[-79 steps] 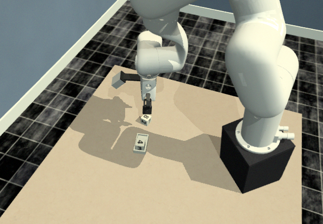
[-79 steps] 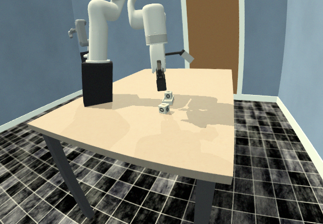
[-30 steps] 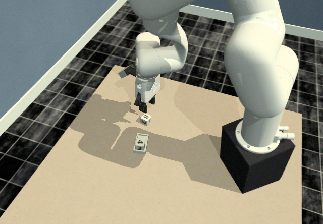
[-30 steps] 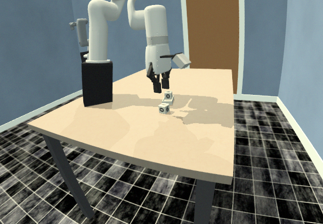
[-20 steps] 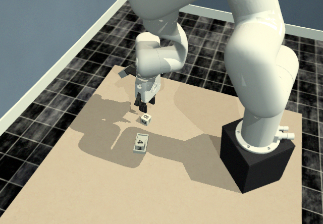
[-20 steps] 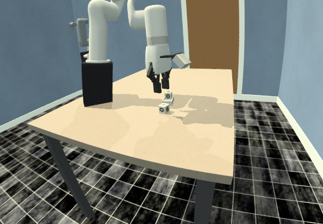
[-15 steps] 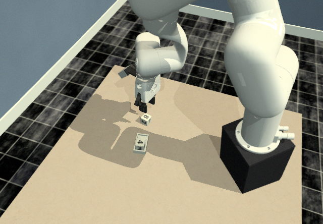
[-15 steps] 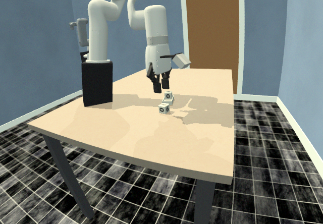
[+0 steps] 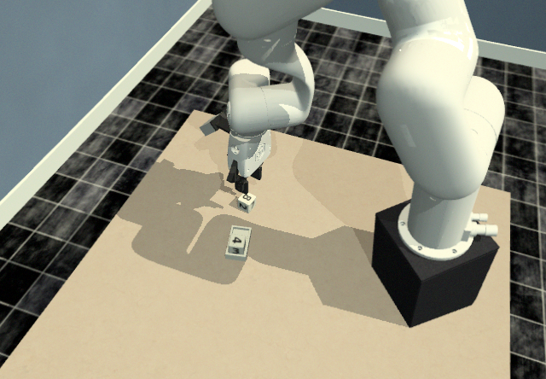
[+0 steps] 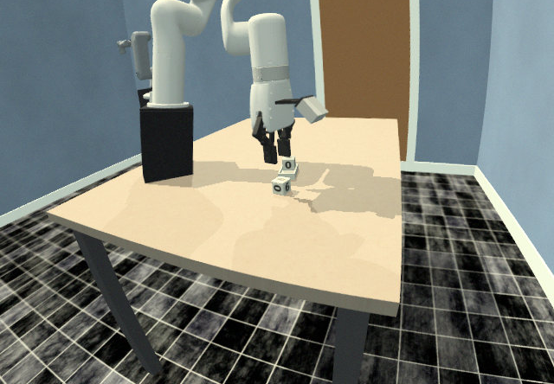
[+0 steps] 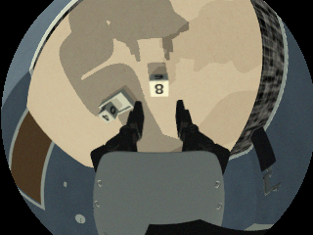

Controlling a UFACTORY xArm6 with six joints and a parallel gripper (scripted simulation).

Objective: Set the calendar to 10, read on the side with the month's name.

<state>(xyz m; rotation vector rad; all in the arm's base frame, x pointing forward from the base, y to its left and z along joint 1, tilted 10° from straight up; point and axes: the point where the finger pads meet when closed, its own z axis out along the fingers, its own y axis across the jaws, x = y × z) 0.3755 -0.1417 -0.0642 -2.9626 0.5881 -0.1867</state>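
Right now my hand is 80 mm above the white cube. Also, from my hand: tray (110 mm to the left, 90 mm below).
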